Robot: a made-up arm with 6 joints. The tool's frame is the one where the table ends. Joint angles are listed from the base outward.
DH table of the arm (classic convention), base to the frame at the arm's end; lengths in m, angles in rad. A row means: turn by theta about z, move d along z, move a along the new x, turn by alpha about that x. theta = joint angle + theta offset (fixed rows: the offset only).
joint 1: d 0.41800, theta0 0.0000, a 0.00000, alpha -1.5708
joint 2: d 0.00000, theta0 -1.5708, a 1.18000, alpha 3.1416
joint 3: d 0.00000, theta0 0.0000, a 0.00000, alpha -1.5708
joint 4: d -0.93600, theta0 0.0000, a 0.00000, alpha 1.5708
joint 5: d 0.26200, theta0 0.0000, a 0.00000, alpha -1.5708
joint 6: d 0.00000, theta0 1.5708, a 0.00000, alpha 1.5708
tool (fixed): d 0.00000, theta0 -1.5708, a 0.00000, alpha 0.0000
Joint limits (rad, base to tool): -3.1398..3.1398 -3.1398..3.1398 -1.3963..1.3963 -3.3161..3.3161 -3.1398..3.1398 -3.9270..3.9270
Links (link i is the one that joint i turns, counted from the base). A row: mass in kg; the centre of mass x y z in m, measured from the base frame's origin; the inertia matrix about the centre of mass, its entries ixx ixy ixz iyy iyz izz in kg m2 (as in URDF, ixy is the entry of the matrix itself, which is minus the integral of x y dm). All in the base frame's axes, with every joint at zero. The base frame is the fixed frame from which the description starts. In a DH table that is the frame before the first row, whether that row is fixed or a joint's. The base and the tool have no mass.
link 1: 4.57; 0.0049 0.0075 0.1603; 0.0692 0 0 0.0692 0 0.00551
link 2: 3.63; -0.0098 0.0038 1.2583; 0.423 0 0.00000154 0.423 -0.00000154 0.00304
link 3: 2.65; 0.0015 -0.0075 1.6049; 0.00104 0 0 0.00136 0 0.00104
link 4: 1.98; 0.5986 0.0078 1.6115; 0.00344 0 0 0.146 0 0.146
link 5: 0.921; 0.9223 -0.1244 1.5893; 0.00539 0 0 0.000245 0 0.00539
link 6: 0.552; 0.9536 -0.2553 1.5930; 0.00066 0 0 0.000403 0 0.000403
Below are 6 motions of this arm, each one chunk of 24 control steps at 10 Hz.
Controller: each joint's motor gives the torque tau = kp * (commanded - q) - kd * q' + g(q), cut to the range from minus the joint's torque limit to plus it. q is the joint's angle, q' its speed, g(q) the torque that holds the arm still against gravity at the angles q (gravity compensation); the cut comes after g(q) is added. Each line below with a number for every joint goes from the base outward.
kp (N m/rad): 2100 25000 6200 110 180 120
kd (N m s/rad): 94 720 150 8.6 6.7 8
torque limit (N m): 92 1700 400 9.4 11 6.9
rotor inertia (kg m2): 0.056 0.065 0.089 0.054 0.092 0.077
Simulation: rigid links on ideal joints. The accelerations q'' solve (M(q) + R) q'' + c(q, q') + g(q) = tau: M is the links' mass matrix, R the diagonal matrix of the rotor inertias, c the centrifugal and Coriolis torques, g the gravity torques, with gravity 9.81 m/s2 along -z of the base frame. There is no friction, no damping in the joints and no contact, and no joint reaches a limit. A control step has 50 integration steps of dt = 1/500 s. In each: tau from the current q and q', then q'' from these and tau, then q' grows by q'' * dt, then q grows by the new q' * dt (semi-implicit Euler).
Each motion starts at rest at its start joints. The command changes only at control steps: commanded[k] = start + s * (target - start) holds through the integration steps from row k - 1 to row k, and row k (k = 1, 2, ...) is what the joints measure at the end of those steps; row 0 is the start. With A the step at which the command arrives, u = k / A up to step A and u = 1 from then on. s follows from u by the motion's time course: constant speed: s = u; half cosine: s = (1 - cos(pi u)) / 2; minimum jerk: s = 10 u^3 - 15 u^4 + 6 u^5; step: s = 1 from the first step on.
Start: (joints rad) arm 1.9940 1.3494 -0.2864 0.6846 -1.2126 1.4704
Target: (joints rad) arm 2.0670 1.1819 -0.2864 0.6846 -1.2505 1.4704
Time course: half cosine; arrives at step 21
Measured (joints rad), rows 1 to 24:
1: 1.9943 1.3484 -0.2863 0.6846 -1.2128 1.4704
2: 1.9953 1.3455 -0.2862 0.6847 -1.2135 1.4704
3: 1.9973 1.3409 -0.2861 0.6850 -1.2145 1.4704
4: 2.0002 1.3345 -0.2859 0.6852 -1.2160 1.4704
5: 2.0037 1.3266 -0.2858 0.6855 -1.2177 1.4704
6: 2.0078 1.3174 -0.2857 0.6857 -1.2198 1.4704
7: 2.0123 1.3070 -0.2857 0.6859 -1.2222 1.4704
8: 2.0173 1.2956 -0.2856 0.6860 -1.2247 1.4704
9: 2.0226 1.2836 -0.2855 0.6862 -1.2274 1.4704
10: 2.0280 1.2712 -0.2855 0.6863 -1.2302 1.4704
11: 2.0335 1.2587 -0.2855 0.6863 -1.2331 1.4704
12: 2.0390 1.2463 -0.2855 0.6863 -1.2359 1.4704
13: 2.0442 1.2344 -0.2856 0.6863 -1.2386 1.4704
14: 2.0491 1.2232 -0.2856 0.6862 -1.2411 1.4704
15: 2.0537 1.2129 -0.2857 0.6861 -1.2435 1.4704
16: 2.0577 1.2038 -0.2858 0.6860 -1.2455 1.4704
17: 2.0611 1.1960 -0.2859 0.6858 -1.2473 1.4704
18: 2.0638 1.1899 -0.2860 0.6856 -1.2487 1.4704
19: 2.0658 1.1854 -0.2861 0.6854 -1.2497 1.4704
20: 2.0670 1.1827 -0.2862 0.6852 -1.2503 1.4704
21: 2.0673 1.1819 -0.2863 0.6850 -1.2505 1.4704
22: 2.0671 1.1819 -0.2864 0.6847 -1.2505 1.4704
23: 2.0669 1.1819 -0.2864 0.6846 -1.2505 1.4704
24: 2.0669 1.1819 -0.2864 0.6846 -1.2505 1.4704

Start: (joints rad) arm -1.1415 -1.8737 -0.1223 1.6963 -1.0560 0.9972
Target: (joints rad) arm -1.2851 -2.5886 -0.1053 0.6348 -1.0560 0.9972
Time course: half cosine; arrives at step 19
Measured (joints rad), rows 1 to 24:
1: -1.1422 -1.8790 -0.1216 1.6907 -1.0560 0.9972
2: -1.1447 -1.8942 -0.1202 1.6729 -1.0561 0.9972
3: -1.1496 -1.9185 -0.1187 1.6420 -1.0562 0.9973
4: -1.1565 -1.9514 -0.1171 1.5987 -1.0562 0.9973
5: -1.1647 -1.9919 -0.1153 1.5438 -1.0563 0.9973
6: -1.1742 -2.0390 -0.1135 1.4788 -1.0564 0.9974
7: -1.1847 -2.0913 -0.1118 1.4056 -1.0565 0.9974
8: -1.1960 -2.1473 -0.1101 1.3262 -1.0566 0.9974
9: -1.2078 -2.2057 -0.1085 1.2426 -1.0567 0.9974
10: -1.2198 -2.2648 -0.1071 1.1571 -1.0568 0.9974
11: -1.2315 -2.3229 -0.1059 1.0716 -1.0568 0.9974
12: -1.2426 -2.3785 -0.1049 0.9886 -1.0568 0.9974
13: -1.2530 -2.4302 -0.1042 0.9100 -1.0568 0.9973
14: -1.2623 -2.4763 -0.1037 0.8381 -1.0567 0.9973
15: -1.2703 -2.5159 -0.1034 0.7749 -1.0566 0.9973
16: -1.2767 -2.5476 -0.1035 0.7221 -1.0565 0.9972
17: -1.2814 -2.5707 -0.1037 0.6813 -1.0564 0.9972
18: -1.2843 -2.5846 -0.1042 0.6537 -1.0562 0.9972
19: -1.2853 -2.5889 -0.1050 0.6400 -1.0561 0.9972
20: -1.2852 -2.5886 -0.1054 0.6359 -1.0560 0.9972
21: -1.2850 -2.5886 -0.1053 0.6350 -1.0560 0.9972
22: -1.2851 -2.5886 -0.1053 0.6348 -1.0560 0.9972
23: -1.2851 -2.5886 -0.1053 0.6348 -1.0560 0.9972
24: -1.2851 -2.5886 -0.1053 0.6348 -1.0560 0.9972

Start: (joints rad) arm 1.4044 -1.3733 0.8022 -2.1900 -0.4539 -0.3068
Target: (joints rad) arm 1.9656 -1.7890 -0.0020 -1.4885 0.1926 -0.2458
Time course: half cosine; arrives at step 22
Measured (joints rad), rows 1 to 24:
1: 1.4059 -1.3755 0.7982 -2.1877 -0.4506 -0.3065
2: 1.4124 -1.3819 0.7863 -2.1797 -0.4409 -0.3057
3: 1.4263 -1.3923 0.7665 -2.1645 -0.4248 -0.3044
4: 1.4470 -1.4067 0.7392 -2.1421 -0.4028 -0.3024
5: 1.4724 -1.4245 0.7051 -2.1134 -0.3752 -0.3000
6: 1.5013 -1.4456 0.6646 -2.0793 -0.3427 -0.2970
7: 1.5335 -1.4694 0.6188 -2.0406 -0.3058 -0.2936
8: 1.5690 -1.4954 0.5685 -1.9977 -0.2654 -0.2899
9: 1.6072 -1.5233 0.5148 -1.9515 -0.2222 -0.2859
10: 1.6471 -1.5523 0.4587 -1.9030 -0.1772 -0.2817
11: 1.6876 -1.5818 0.4014 -1.8532 -0.1312 -0.2774
12: 1.7280 -1.6114 0.3441 -1.8033 -0.0852 -0.2731
13: 1.7674 -1.6404 0.2879 -1.7541 -0.0402 -0.2688
14: 1.8052 -1.6681 0.2340 -1.7067 0.0030 -0.2647
15: 1.8405 -1.6941 0.1834 -1.6621 0.0436 -0.2608
16: 1.8726 -1.7178 0.1373 -1.6210 0.0805 -0.2572
17: 1.9008 -1.7387 0.0966 -1.5844 0.1132 -0.2541
18: 1.9247 -1.7564 0.0621 -1.5529 0.1409 -0.2513
19: 1.9437 -1.7705 0.0345 -1.5272 0.1631 -0.2491
20: 1.9574 -1.7808 0.0144 -1.5077 0.1793 -0.2475
21: 1.9656 -1.7870 0.0021 -1.4949 0.1892 -0.2464
22: 1.9681 -1.7890 -0.0020 -1.4891 0.1926 -0.2459
23: 1.9666 -1.7890 -0.0020 -1.4882 0.1926 -0.2458
24: 1.9649 -1.7890 -0.0020 -1.4887 0.1926 -0.2458

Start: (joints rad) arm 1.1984 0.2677 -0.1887 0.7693 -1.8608 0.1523
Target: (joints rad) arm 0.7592 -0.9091 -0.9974 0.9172 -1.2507 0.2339
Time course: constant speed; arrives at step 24
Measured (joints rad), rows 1 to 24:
1: 1.1801 0.2162 -0.2194 0.7759 -1.8352 0.1552
2: 1.1599 0.1674 -0.2537 0.7782 -1.8097 0.1585
3: 1.1422 0.1185 -0.2875 0.7840 -1.7843 0.1619
4: 1.1241 0.0695 -0.3214 0.7899 -1.7588 0.1653
5: 1.1060 0.0205 -0.3553 0.7956 -1.7334 0.1687
6: 1.0879 -0.0284 -0.3892 0.8014 -1.7080 0.1721
7: 1.0698 -0.0774 -0.4231 0.8073 -1.6826 0.1755
8: 1.0517 -0.1263 -0.4570 0.8132 -1.6572 0.1789
9: 1.0336 -0.1753 -0.4910 0.8192 -1.6317 0.1822
10: 1.0154 -0.2242 -0.5249 0.8251 -1.6063 0.1856
11: 0.9972 -0.2732 -0.5588 0.8312 -1.5809 0.1890
12: 0.9789 -0.3222 -0.5927 0.8372 -1.5555 0.1924
13: 0.9605 -0.3711 -0.6266 0.8433 -1.5301 0.1958
14: 0.9421 -0.4201 -0.6604 0.8494 -1.5047 0.1992
15: 0.9237 -0.4691 -0.6943 0.8554 -1.4793 0.2026
16: 0.9053 -0.5180 -0.7282 0.8615 -1.4539 0.2060
17: 0.8869 -0.5670 -0.7621 0.8676 -1.4285 0.2094
18: 0.8685 -0.6160 -0.7960 0.8737 -1.4030 0.2127
19: 0.8501 -0.6650 -0.8298 0.8798 -1.3776 0.2161
20: 0.8318 -0.7140 -0.8637 0.8859 -1.3522 0.2195
21: 0.8134 -0.7630 -0.8975 0.8919 -1.3268 0.2229
22: 0.7951 -0.8119 -0.9314 0.8980 -1.3014 0.2263
23: 0.7768 -0.8609 -0.9652 0.9040 -1.2760 0.2297
24: 0.7585 -0.9099 -0.9991 0.9101 -1.2505 0.2331

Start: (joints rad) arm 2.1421 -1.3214 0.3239 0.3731 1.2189 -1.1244
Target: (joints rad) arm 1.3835 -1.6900 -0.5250 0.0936 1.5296 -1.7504
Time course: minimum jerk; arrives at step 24
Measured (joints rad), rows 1 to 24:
1: 2.1418 -1.3217 0.3233 0.3729 1.2191 -1.1247
2: 2.1393 -1.3233 0.3196 0.3714 1.2205 -1.1270
3: 2.1319 -1.3274 0.3103 0.3681 1.2238 -1.1330
4: 2.1173 -1.3346 0.2939 0.3626 1.2298 -1.1439
5: 2.0949 -1.3453 0.2693 0.3547 1.2388 -1.1606
6: 2.0647 -1.3597 0.2363 0.3441 1.2508 -1.1835
7: 2.0271 -1.3777 0.1949 0.3307 1.2659 -1.2125
8: 1.9827 -1.3990 0.1460 0.3151 1.2838 -1.2472
9: 1.9322 -1.4232 0.0905 0.2980 1.3040 -1.2869
10: 1.8772 -1.4495 0.0297 0.2793 1.3262 -1.3306
11: 1.8190 -1.4775 -0.0346 0.2592 1.3496 -1.3773
12: 1.7592 -1.5061 -0.1008 0.2381 1.3738 -1.4255
13: 1.6997 -1.5348 -0.1670 0.2164 1.3979 -1.4741
14: 1.6419 -1.5627 -0.2314 0.1947 1.4214 -1.5217
15: 1.5875 -1.5890 -0.2922 0.1734 1.4436 -1.5670
16: 1.5379 -1.6130 -0.3477 0.1534 1.4640 -1.6088
17: 1.4943 -1.6342 -0.3967 0.1354 1.4819 -1.6460
18: 1.4576 -1.6521 -0.4380 0.1206 1.4971 -1.6778
19: 1.4284 -1.6665 -0.4710 0.1097 1.5093 -1.7037
20: 1.4069 -1.6771 -0.4955 0.1020 1.5184 -1.7234
21: 1.3928 -1.6842 -0.5118 0.0971 1.5245 -1.7370
22: 1.3852 -1.6882 -0.5209 0.0945 1.5280 -1.7452
23: 1.3826 -1.6898 -0.5245 0.0937 1.5294 -1.7491
24: 1.3830 -1.6900 -0.5250 0.0937 1.5296 -1.7502

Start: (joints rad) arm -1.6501 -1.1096 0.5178 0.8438 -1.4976 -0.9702
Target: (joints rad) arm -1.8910 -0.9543 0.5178 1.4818 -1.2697 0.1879
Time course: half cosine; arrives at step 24
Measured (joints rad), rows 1 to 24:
1: -1.6508 -1.1089 0.5177 0.8456 -1.4966 -0.9663
2: -1.6535 -1.1067 0.5175 0.8517 -1.4937 -0.9537
3: -1.6588 -1.1034 0.5173 0.8632 -1.4889 -0.9316
4: -1.6661 -1.0987 0.5171 0.8800 -1.4824 -0.9004
5: -1.6751 -1.0930 0.5170 0.9015 -1.4741 -0.8605
6: -1.6856 -1.0862 0.5168 0.9275 -1.4643 -0.8125
7: -1.6976 -1.0785 0.5167 0.9576 -1.4531 -0.7573
8: -1.7109 -1.0700 0.5165 0.9912 -1.4407 -0.6959
9: -1.7252 -1.0608 0.5164 1.0278 -1.4273 -0.6293
10: -1.7402 -1.0511 0.5164 1.0666 -1.4132 -0.5586
11: -1.7558 -1.0411 0.5163 1.1072 -1.3986 -0.4850
12: -1.7716 -1.0310 0.5163 1.1487 -1.3837 -0.4098
13: -1.7874 -1.0208 0.5163 1.1905 -1.3689 -0.3343
14: -1.8029 -1.0109 0.5163 1.2317 -1.3542 -0.2598
15: -1.8179 -1.0013 0.5163 1.2718 -1.3401 -0.1874
16: -1.8320 -0.9922 0.5164 1.3100 -1.3268 -0.1186
17: -1.8451 -0.9839 0.5165 1.3457 -1.3144 -0.0544
18: -1.8569 -0.9763 0.5166 1.3782 -1.3032 0.0040
19: -1.8672 -0.9697 0.5168 1.4070 -1.2933 0.0556
20: -1.8758 -0.9642 0.5169 1.4316 -1.2850 0.0996
21: -1.8827 -0.9598 0.5171 1.4516 -1.2784 0.1351
22: -1.8877 -0.9566 0.5173 1.4666 -1.2736 0.1617
23: -1.8906 -0.9548 0.5175 1.4764 -1.2707 0.1788
24: -1.8916 -0.9543 0.5177 1.4809 -1.2697 0.1862

